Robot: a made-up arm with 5 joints. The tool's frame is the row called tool. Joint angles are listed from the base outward. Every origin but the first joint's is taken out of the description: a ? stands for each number. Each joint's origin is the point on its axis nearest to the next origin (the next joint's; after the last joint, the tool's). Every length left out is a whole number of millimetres.
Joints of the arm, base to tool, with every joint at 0 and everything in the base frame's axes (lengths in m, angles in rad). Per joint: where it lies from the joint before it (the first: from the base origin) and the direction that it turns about. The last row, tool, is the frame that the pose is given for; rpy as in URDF.
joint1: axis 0 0 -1 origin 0.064 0 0.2
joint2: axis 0 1 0 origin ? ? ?
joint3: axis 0 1 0 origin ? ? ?
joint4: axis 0 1 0 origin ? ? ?
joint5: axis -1 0 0 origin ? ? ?
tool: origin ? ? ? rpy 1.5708 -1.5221 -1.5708
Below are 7 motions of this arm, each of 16 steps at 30 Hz.
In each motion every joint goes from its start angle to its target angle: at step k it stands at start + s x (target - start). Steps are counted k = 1, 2, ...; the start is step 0. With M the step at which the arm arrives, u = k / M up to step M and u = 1 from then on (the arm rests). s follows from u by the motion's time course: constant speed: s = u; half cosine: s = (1 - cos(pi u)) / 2; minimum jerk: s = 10 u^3 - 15 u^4 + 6 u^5.
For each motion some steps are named. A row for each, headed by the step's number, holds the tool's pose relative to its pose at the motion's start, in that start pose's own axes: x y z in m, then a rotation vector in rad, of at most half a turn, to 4 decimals.
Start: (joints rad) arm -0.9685 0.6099 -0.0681 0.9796 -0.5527
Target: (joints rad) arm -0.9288 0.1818 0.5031 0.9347 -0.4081
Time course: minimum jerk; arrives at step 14
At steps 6, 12, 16:
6: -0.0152 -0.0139 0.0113 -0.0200 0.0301 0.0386
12: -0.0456 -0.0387 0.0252 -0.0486 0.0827 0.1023
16: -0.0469 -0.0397 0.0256 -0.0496 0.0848 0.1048

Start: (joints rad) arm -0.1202 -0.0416 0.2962 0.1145 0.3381
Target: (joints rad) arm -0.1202 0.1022 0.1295 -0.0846 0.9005
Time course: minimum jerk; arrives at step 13
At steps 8, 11, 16:
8: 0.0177 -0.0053 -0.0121 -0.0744 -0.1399 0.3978
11: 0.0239 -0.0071 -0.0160 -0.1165 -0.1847 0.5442
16: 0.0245 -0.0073 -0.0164 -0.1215 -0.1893 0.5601

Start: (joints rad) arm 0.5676 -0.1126 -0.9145 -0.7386 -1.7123
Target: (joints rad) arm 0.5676 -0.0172 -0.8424 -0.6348 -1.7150
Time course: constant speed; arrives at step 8
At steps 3, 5, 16:
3: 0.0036 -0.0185 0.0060 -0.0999 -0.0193 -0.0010
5: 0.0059 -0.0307 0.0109 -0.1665 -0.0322 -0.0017
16: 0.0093 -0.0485 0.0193 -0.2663 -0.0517 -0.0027

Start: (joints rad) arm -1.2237 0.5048 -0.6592 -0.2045 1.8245
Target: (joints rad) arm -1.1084 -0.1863 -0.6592 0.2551 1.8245
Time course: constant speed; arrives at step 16
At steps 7, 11, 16:
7: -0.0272 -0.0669 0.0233 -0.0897 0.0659 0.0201
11: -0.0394 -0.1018 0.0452 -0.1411 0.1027 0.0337
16: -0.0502 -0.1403 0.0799 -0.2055 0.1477 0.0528

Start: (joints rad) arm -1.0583 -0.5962 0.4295 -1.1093 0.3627
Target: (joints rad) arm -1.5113 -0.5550 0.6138 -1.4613 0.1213
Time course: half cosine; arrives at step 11
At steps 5, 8, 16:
5: 0.0092 0.0176 0.0081 0.0357 -0.0657 -0.2908
8: 0.0207 0.0311 0.0171 0.0665 -0.1211 -0.5635
16: 0.0264 0.0359 0.0214 0.0791 -0.1436 -0.6821

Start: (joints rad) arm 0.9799 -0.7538 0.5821 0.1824 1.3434
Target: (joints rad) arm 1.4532 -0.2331 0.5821 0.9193 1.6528
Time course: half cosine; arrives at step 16
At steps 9, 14, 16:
9: -0.0676 0.0652 -0.0107 0.6846 0.3999 0.0660
14: -0.0984 0.0974 0.0113 1.1236 0.5405 -0.0215
16: -0.1007 0.1002 0.0144 1.1693 0.5494 -0.0367

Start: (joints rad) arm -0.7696 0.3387 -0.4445 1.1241 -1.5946
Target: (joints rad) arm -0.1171 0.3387 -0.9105 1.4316 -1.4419
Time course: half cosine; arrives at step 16
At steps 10, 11, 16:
10: 0.1086 0.0089 0.0404 0.1125 -0.2547 -0.2657
11: 0.1212 0.0064 0.0473 0.1240 -0.2900 -0.2973
16: 0.1512 -0.0032 0.0669 0.1505 -0.3841 -0.3766

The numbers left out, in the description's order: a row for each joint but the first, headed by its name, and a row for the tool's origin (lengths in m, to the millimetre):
joint2: 0.03 0.011 0
joint3: 0.032 0 0.13
joint4: 0.094 0 0.004
joint5: 0.098 0 0
tool: 0 0 0

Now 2 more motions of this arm.
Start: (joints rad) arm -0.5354 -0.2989 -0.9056 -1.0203 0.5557
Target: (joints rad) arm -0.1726 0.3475 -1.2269 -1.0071 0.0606
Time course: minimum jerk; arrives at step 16
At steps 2, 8, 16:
2: -0.0017 0.0010 0.0012 0.0057 0.0031 -0.0033
8: -0.0546 0.0170 0.0449 0.1538 0.1198 -0.0938
16: -0.1043 0.0040 0.0981 0.2492 0.2789 -0.1668

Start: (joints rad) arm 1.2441 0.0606 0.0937 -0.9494 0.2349
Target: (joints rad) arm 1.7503 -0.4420 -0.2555 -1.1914 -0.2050
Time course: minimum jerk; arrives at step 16
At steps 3, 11, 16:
3: 0.0092 -0.0074 -0.0015 -0.0259 -0.0496 -0.0034
11: 0.1663 -0.0658 0.0390 -0.1421 -0.8764 0.0698
16: 0.1982 -0.0595 0.0612 -0.0835 -1.0601 0.1209

